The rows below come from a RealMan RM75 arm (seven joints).
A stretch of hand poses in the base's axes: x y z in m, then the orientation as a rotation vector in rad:
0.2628 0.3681 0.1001 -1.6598 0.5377 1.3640
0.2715 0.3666 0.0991 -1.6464 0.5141 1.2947
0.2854 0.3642 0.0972 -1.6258 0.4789 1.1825
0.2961 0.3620 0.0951 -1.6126 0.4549 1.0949
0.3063 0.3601 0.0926 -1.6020 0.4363 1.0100
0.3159 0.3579 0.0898 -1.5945 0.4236 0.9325
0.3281 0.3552 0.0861 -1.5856 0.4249 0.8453
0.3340 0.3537 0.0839 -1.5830 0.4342 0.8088
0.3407 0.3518 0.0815 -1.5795 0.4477 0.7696
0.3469 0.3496 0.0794 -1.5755 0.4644 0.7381
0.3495 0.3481 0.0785 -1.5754 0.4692 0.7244
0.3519 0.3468 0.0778 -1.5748 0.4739 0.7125
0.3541 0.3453 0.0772 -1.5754 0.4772 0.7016
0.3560 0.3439 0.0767 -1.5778 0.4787 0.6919
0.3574 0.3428 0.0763 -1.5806 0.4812 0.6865
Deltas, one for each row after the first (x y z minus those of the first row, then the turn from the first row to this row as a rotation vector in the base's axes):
0.0087 -0.0015 -0.0010 0.0308 -0.0495 -0.0374
0.0226 -0.0039 -0.0029 0.0765 -0.1302 -0.0982
0.0333 -0.0061 -0.0050 0.1066 -0.1938 -0.1452
0.0435 -0.0080 -0.0075 0.1301 -0.2550 -0.1914
0.0531 -0.0102 -0.0103 0.1463 -0.3105 -0.2342
0.0653 -0.0129 -0.0140 0.1544 -0.3667 -0.2898
0.0712 -0.0144 -0.0162 0.1513 -0.3869 -0.3167
0.0779 -0.0163 -0.0186 0.1460 -0.4068 -0.3476
0.0841 -0.0185 -0.0207 0.1389 -0.4198 -0.3759
0.0867 -0.0200 -0.0216 0.1359 -0.4271 -0.3860
0.0891 -0.0213 -0.0223 0.1333 -0.4330 -0.3954
0.0913 -0.0228 -0.0229 0.1306 -0.4392 -0.4029
0.0932 -0.0242 -0.0234 0.1277 -0.4460 -0.4078
0.0946 -0.0253 -0.0238 0.1239 -0.4494 -0.4105

